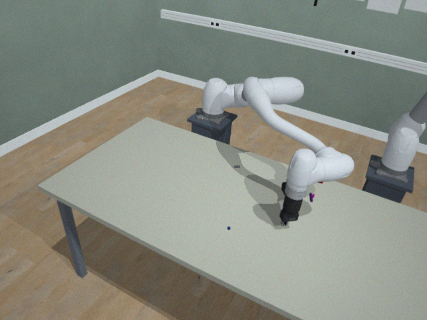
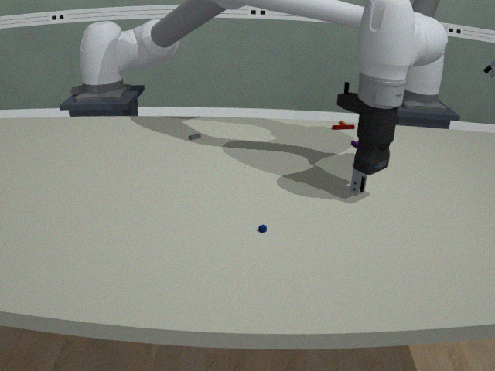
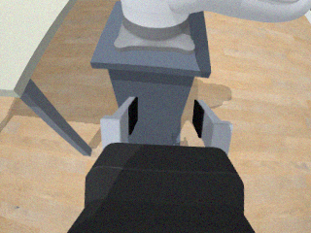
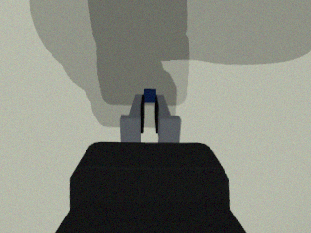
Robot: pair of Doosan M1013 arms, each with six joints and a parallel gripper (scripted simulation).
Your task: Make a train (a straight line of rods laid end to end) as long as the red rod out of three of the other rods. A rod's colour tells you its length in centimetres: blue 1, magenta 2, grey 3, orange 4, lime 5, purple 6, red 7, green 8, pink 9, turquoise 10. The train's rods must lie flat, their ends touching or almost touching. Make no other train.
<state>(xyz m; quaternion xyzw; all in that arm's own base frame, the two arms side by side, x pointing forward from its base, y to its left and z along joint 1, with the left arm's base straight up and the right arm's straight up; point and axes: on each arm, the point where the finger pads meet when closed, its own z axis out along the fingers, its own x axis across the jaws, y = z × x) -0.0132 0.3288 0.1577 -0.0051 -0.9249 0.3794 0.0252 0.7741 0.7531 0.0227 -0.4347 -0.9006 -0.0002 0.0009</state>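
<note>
My right hand is 26 cm past the purple rod, 7 cm to the right of it and 2 cm above it. From my right hand the other things lie so: red rod 41 cm behind, 6 cm to the left, 2 cm below; orange rod 44 cm behind, 6 cm to the left, 2 cm below; magenta rod 28 cm behind, 7 cm to the left, 2 cm below.
</note>
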